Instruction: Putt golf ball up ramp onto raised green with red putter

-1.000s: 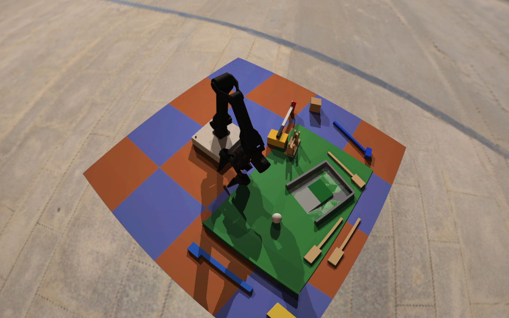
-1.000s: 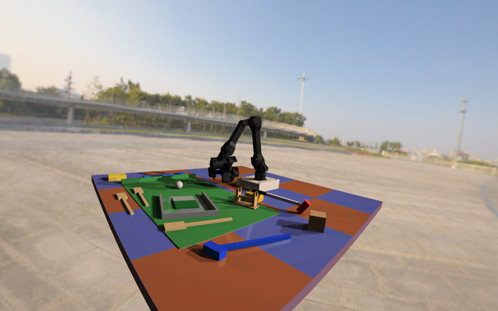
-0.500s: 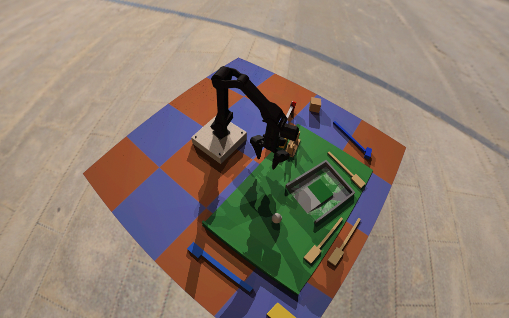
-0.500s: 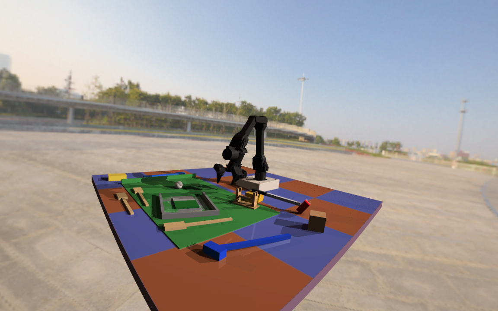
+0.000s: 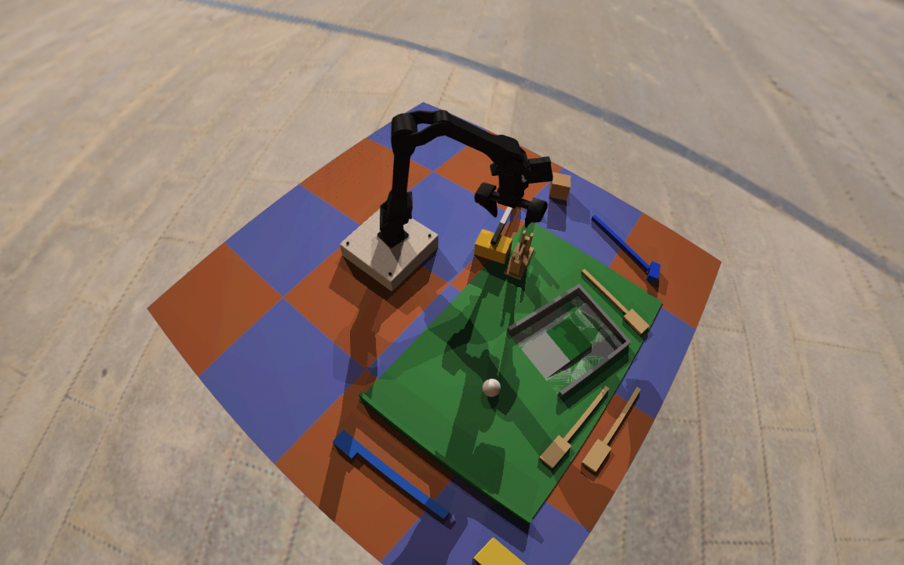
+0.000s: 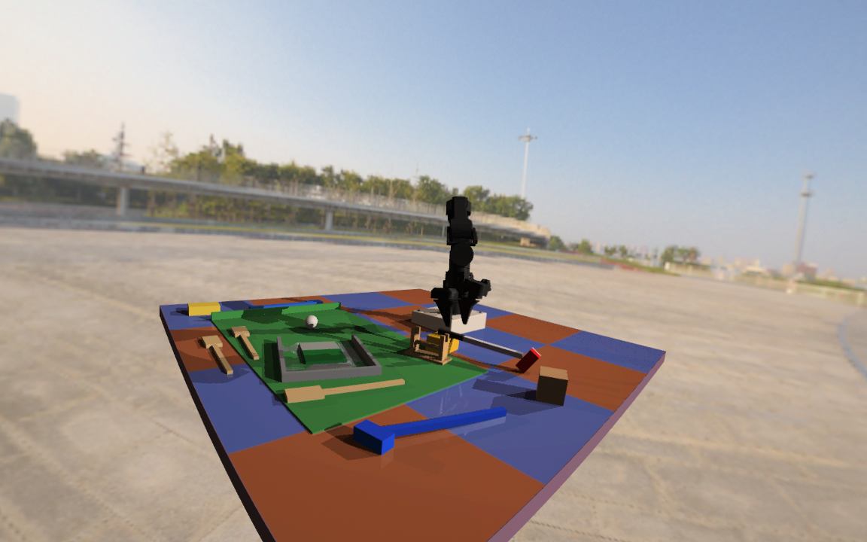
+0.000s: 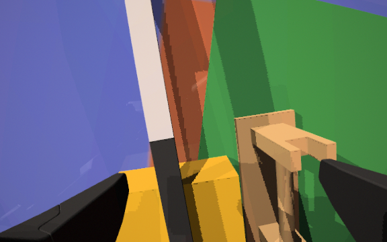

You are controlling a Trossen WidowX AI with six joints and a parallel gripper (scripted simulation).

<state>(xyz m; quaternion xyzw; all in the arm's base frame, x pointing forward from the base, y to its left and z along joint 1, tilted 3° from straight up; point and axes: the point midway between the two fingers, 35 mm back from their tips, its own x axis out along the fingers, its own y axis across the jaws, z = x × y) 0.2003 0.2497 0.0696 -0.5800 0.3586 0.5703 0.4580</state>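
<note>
My gripper tip is 70 mm short of the wooden stand, 30 mm to the left of it and 60 mm above it. From my gripper tip the other things lie so: green mat 270 mm ahead, 210 mm to the right, 90 mm below; tan cube 30 mm behind, 300 mm to the left, 60 mm below; yellow block 10 mm behind, 60 mm to the right, 70 mm below.
</note>
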